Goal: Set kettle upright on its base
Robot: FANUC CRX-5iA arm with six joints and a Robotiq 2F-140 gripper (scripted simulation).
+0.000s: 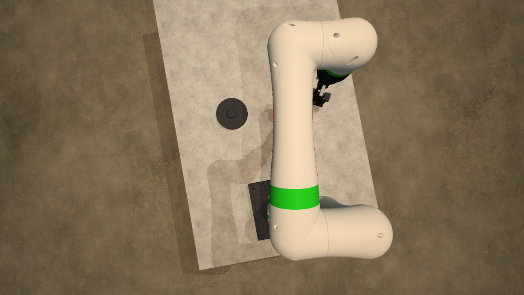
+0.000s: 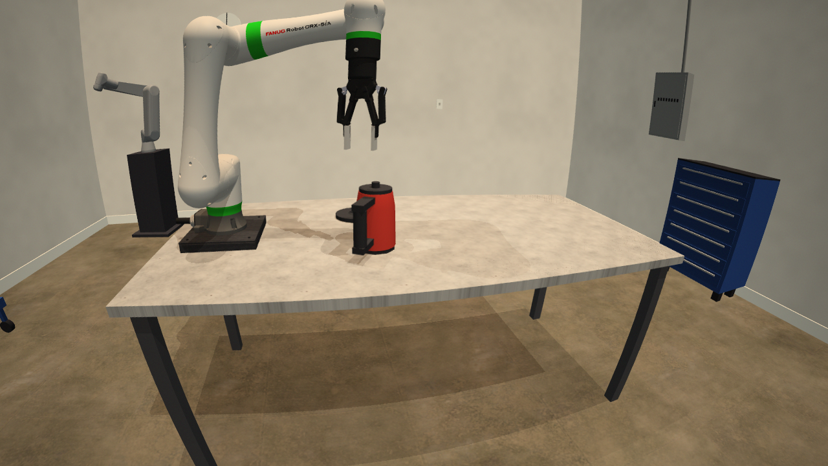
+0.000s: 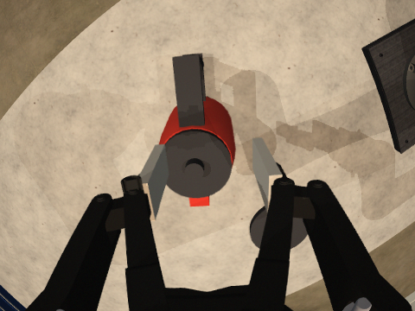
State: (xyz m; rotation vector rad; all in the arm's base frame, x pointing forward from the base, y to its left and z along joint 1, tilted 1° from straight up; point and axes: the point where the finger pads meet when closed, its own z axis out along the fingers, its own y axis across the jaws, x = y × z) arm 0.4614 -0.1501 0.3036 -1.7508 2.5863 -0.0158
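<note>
The red kettle lies 30 mm ahead of my hand, 20 mm to the left of it and 230 mm below it. The rest, counted from my hand: round black base (20 mm behind, 350 mm to the left, 320 mm below).
</note>
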